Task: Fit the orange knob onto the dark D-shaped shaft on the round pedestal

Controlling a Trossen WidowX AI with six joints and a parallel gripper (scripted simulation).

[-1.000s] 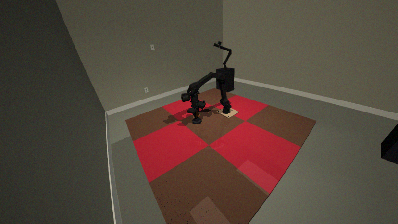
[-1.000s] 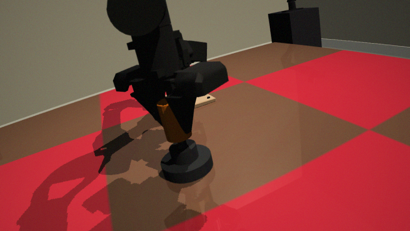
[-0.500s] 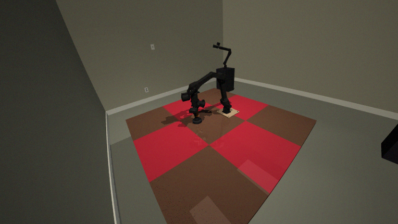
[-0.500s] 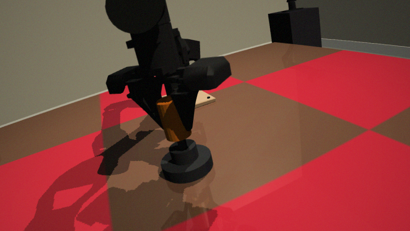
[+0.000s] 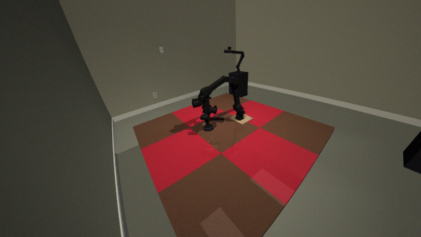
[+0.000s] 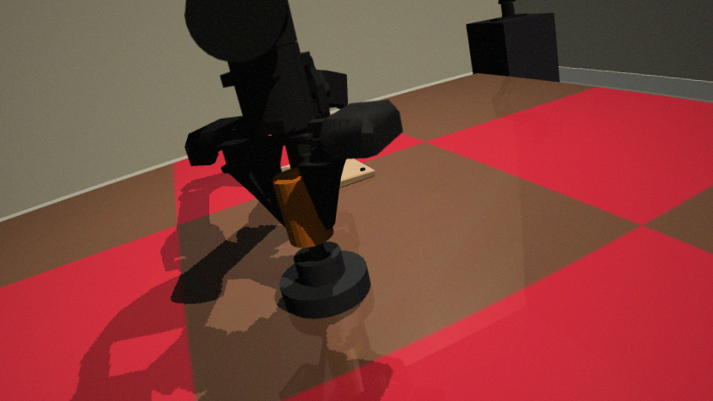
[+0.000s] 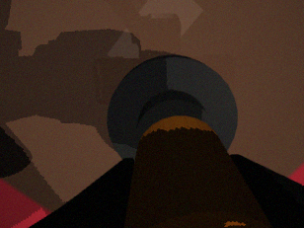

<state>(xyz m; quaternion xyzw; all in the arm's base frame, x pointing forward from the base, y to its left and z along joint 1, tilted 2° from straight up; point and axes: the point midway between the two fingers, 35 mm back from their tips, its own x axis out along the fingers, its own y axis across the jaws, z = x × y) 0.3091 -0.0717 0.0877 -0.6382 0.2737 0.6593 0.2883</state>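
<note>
My gripper tip is now 2 cm below the orange knob. The rest, counted from my gripper tip: dark round pedestal (4 cm below).
</note>
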